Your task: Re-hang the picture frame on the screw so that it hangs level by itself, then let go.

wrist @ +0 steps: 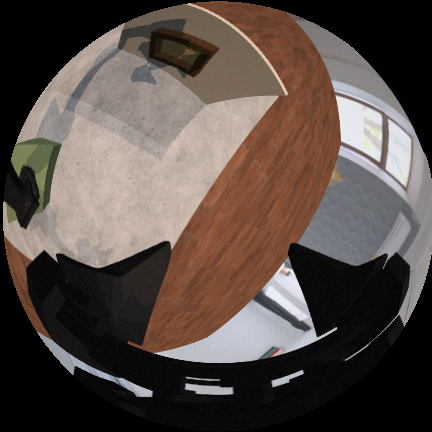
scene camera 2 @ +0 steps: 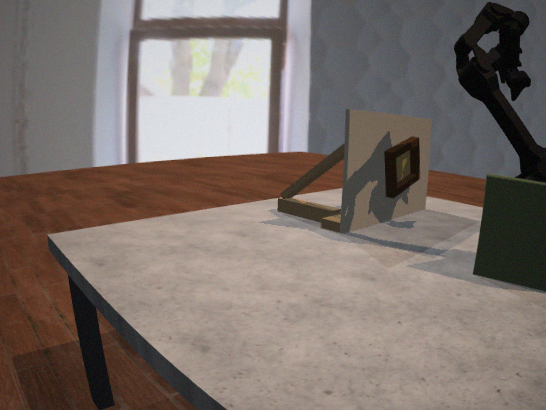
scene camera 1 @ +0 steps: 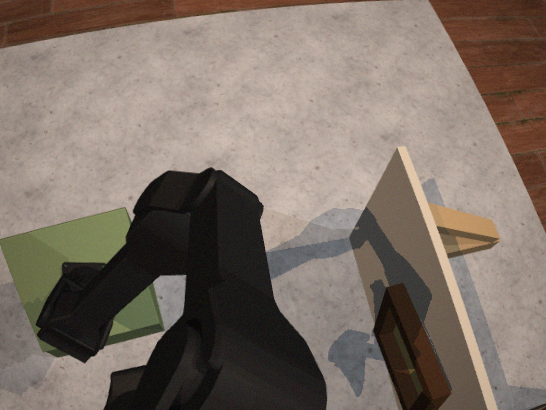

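Where they show: gripper, fingertip midpoint: (wrist: 232, 249) (scene camera 2: 508, 91); arm's base at its link origin: (scene camera 2: 528, 208) (scene camera 1: 85, 283).
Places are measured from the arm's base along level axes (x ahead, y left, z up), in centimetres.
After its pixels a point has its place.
Observation:
The brown picture frame (scene camera 1: 417, 345) {x 43.2, y -13.9, z 8.6 cm} (scene camera 2: 389, 174) {x 42.9, y -6.6, z 0.2 cm} (wrist: 155, 41) hangs on the front of the upright beige board (scene camera 1: 382, 200) {x 43.2, y 7.5, z 6.2 cm} (scene camera 2: 422, 195) {x 48.1, y -32.7, z -8.6 cm} (wrist: 240, 65) {x 47.4, y -26.6, z 10.4 cm}. In the scene camera 2 view it is tilted, its right side higher than its left. The screw does not show, hidden behind the frame. My gripper (wrist: 232, 249) {x 20.0, y -34.2, z 26.7 cm} is open and empty, with the two black fingertips far apart. It is held away from the frame and touches neither frame nor board. In the scene camera 2 view the gripper (scene camera 2: 520, 86) is small and dark, high at the right.
Wooden braces (scene camera 1: 465, 220) {x 59.4, y 6.3, z -0.6 cm} (scene camera 2: 307, 209) {x 58.9, y 7.9, z -10.9 cm} stand behind the board. A green block (scene camera 1: 95, 230) {x 2.6, y 6.0, z 5.0 cm} (scene camera 2: 510, 230) {x 0.9, y 7.6, z -3.4 cm} (wrist: 50, 175) {x 0.7, y -6.4, z -11.4 cm} stands under the arm's base. The grey table (scene camera 1: 250, 100) {x 27.6, y 41.4, z -13.5 cm} (scene camera 2: 250, 300) {x 23.8, y 49.3, z -13.5 cm} (wrist: 125, 180) {x 12.2, y -33.3, z -13.5 cm} bears them. The arm's shadow falls across board and table.

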